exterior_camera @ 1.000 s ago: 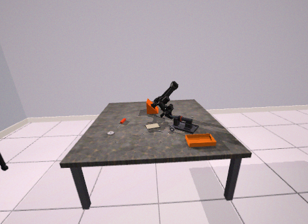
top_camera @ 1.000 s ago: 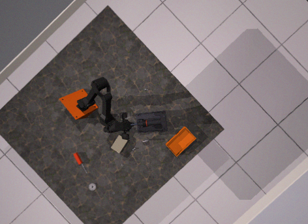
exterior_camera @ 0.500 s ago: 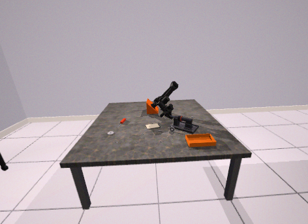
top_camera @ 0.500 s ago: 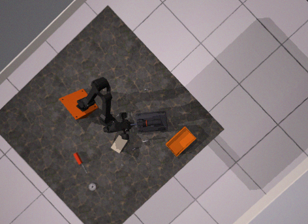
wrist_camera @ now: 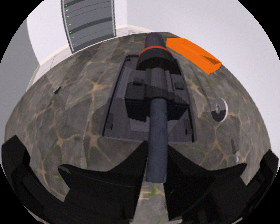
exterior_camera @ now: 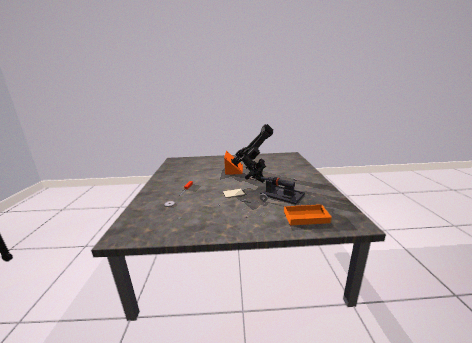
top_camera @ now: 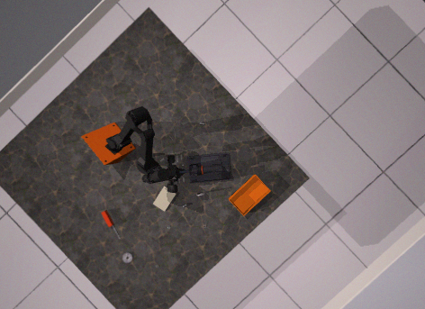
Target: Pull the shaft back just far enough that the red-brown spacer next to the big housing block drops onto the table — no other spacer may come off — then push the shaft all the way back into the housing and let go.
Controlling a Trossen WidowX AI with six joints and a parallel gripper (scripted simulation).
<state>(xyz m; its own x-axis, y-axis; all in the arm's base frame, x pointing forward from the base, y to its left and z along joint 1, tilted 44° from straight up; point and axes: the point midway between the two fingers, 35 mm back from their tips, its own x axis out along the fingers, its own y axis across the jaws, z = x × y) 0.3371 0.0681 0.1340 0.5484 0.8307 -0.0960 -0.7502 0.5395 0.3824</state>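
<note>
Now: the blue-grey shaft 3 cm ahead of my gripper tip, 3 cm to the left of it and 2 cm above it. Round my gripper tip: beige card (2 cm ahead, 20 cm to the right, 5 cm below); red-brown spacer (6 cm ahead, 7 cm to the left, 2 cm above); small grey part (15 cm ahead, 3 cm to the right, 3 cm below).
</note>
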